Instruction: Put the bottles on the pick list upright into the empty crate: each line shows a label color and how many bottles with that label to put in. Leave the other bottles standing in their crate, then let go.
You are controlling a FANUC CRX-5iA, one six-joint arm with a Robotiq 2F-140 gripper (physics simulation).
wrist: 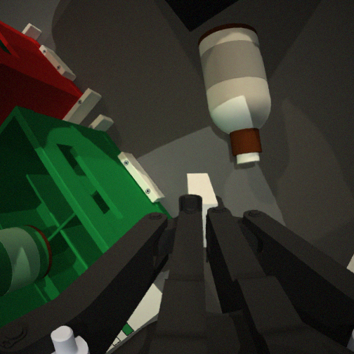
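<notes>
A bottle (234, 82) with a pale body, a grey band, a brown neck and a white cap appears to lie on its side beyond the fingertips. Its neck points toward the gripper. My gripper (196, 189) is shut and empty, with its pale finger pads together below and left of the bottle's cap, apart from it. A green crate (107, 167) with dividers stands at the left. Part of a bottle (22, 257) with a pale band shows inside it. The pick list (145, 306) is mostly hidden behind the gripper; a green square shows on it.
A red crate (37, 82) stands at the upper left, beside the green crate. Pale blocks (82, 106) (141, 177) sit along the crates' edges. A black shape (197, 12) shows at the top edge. Dark shadows cross the grey surface around the loose bottle.
</notes>
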